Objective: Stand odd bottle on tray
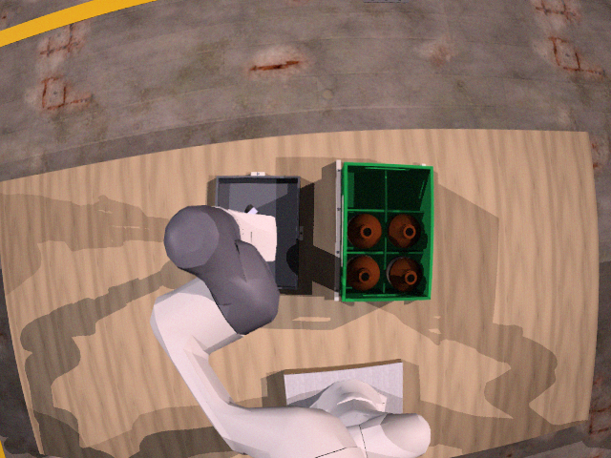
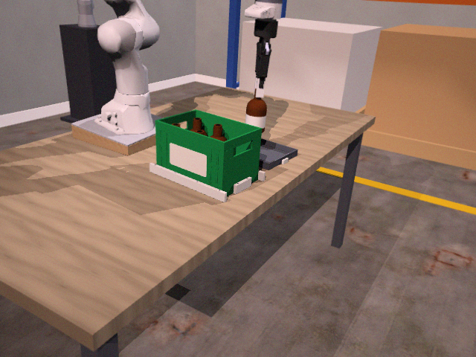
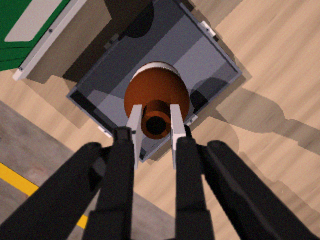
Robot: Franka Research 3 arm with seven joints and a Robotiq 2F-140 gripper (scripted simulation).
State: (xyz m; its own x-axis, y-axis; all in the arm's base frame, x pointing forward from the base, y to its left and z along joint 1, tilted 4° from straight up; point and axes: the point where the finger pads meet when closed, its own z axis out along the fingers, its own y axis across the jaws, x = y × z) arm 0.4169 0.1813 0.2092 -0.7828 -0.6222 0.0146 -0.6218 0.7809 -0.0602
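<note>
Now: the brown bottle 90 mm below my hand. From my hand the other things lie so: dark grey tray 10 mm ahead, 240 mm below; green crate 20 mm behind, 280 mm to the right, 160 mm below.
</note>
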